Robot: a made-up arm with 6 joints.
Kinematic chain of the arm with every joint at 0, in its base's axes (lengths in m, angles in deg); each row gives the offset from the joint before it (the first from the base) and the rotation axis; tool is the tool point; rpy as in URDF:
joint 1: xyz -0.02 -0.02 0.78 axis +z
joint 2: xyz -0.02 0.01 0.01 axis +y
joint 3: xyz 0 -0.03 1.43 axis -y
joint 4: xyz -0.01 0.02 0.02 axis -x
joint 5: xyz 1.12 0.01 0 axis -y
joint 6: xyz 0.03 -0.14 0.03 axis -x
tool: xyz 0 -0.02 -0.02 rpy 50.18 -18.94 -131.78
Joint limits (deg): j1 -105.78..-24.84 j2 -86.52..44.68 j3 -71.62..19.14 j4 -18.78..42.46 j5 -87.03..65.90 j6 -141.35..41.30
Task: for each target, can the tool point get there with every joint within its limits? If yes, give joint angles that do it. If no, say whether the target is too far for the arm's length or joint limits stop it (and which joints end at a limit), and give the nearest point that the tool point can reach.
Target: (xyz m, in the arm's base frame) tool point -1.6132 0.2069 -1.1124
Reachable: no: joint limits stop it (at a limit: joint 1, joint 2, joint 6) | nearest point -0.3603 -0.6425 0.6935 | short by 2.356 m
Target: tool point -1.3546 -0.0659 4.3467
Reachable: no: too far | nearest point -0.7072 0.1805 2.8777 | short by 1.624 m
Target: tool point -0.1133 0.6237 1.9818
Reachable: yes | joints -90.11 -75.54 -32.73 26.04 50.45 -70.37
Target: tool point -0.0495 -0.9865 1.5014
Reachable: yes | joints -82.72 4.10 -36.21 9.57 -72.72 -1.41
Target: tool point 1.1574 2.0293 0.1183
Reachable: no: joint limits stop it (at a limit: joint 1, joint 2, joint 3, joint 4, joint 5, joint 6) | nearest point 0.4392 1.7796 1.8962 | short by 1.934 m
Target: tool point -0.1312 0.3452 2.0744
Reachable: yes | joints -96.84 -63.35 -31.80 7.64 -17.60 26.04
